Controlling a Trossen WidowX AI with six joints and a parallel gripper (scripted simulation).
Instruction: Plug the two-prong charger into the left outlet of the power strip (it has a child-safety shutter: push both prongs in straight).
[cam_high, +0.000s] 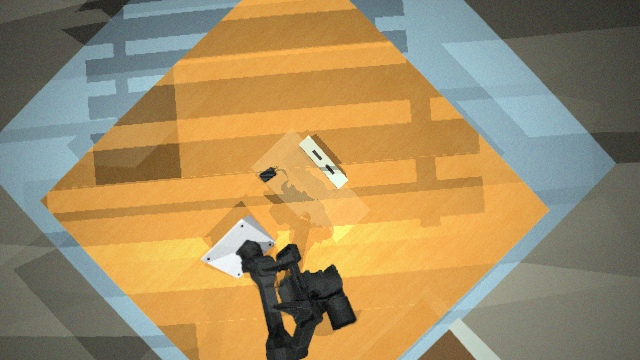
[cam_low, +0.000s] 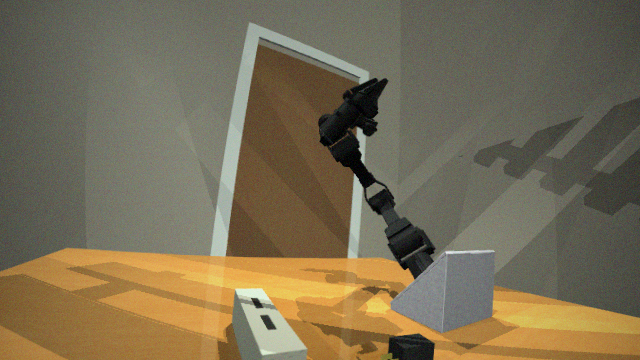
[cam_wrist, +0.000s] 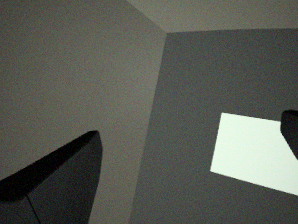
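The box-shaped charger lies 530 mm below my gripper tip, 210 mm to the left of it and 150 mm ahead of it.
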